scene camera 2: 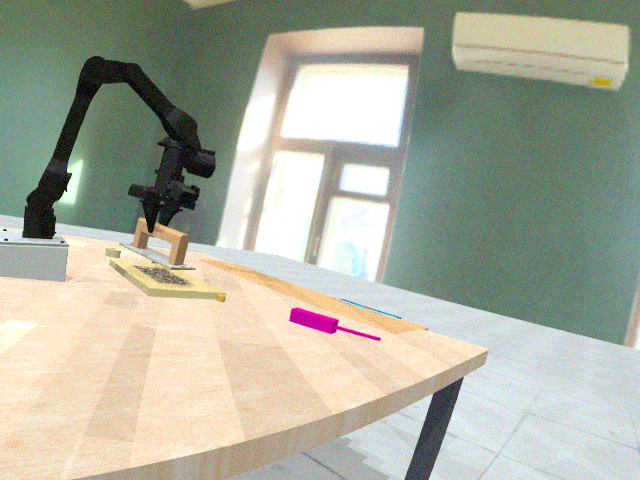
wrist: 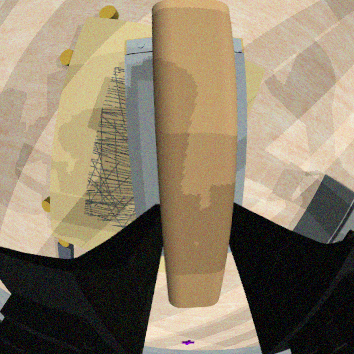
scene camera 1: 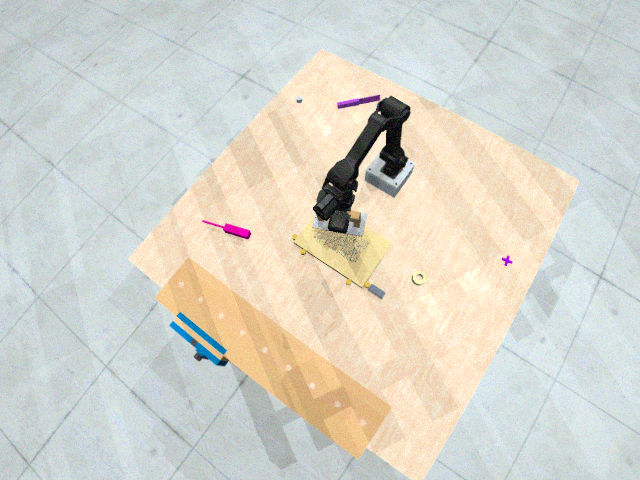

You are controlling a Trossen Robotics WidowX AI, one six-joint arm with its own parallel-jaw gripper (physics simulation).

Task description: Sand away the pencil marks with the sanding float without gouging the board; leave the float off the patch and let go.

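Seen in the pictures: gripper, between the fingertips: point(scene camera 2: 155, 233) point(wrist: 193, 210) point(scene camera 1: 344, 215); arm's base, origin of its link: point(scene camera 2: 37, 235) point(scene camera 1: 391, 169).
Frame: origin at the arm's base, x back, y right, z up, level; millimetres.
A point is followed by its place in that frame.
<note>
The sanding float has a tan bridge handle point(scene camera 2: 174, 237) @(x -296, y 87, z 50 mm) point(wrist: 195, 115) @(x -300, y 54, z 65 mm) on a thin grey plate point(scene camera 1: 357, 230) @(x -277, y -50, z 2 mm) point(wrist: 142, 165) @(x -312, y 4, z -4 mm). It is level over the base-side edge of the pale yellow board point(scene camera 1: 379, 248) @(x -263, y -143, z -56 mm) point(scene camera 2: 155, 291) @(x -252, y 132, z -63 mm) point(wrist: 75, 110) @(x -405, y 14, z -57 mm). Whether the plate touches the board is unclear. Dark pencil marks point(scene camera 1: 343, 245) point(scene camera 2: 164, 275) @(x -329, y -13, z -56 mm) point(wrist: 107, 170) @(x -349, y -37, z -56 mm) cover the board's middle, and part of them shows beside the plate in the wrist view. My gripper point(scene camera 2: 156, 226) @(x -277, y 10, z 45 mm) point(wrist: 193, 210) @(x -277, y 10, z 45 mm) is shut on the float's handle, with a finger on each side. Its fingertips are hidden in scene camera 1.
Yellow pegs point(scene camera 1: 302, 252) @(x -448, y 67, z -61 mm) point(wrist: 66, 57) @(x -443, y 67, z -61 mm) and a grey block point(scene camera 1: 376, 291) @(x -396, y -228, z -60 mm) stand at the board's far edge. A magenta screwdriver point(scene camera 1: 236, 230) @(x -539, y 313, z -47 mm) point(scene camera 2: 313, 320) @(x -528, y 325, z -57 mm), a yellow ring point(scene camera 1: 414, 279) @(x -282, y -308, z -49 mm), a purple cross point(scene camera 1: 506, 260) @(x -6, y -534, z -69 mm) and a purple bar point(scene camera 1: 358, 101) @(x 223, y 322, z -46 mm) lie around. An orange strip point(scene camera 1: 273, 356) @(x -790, y -94, z -74 mm) lies along one table edge.
</note>
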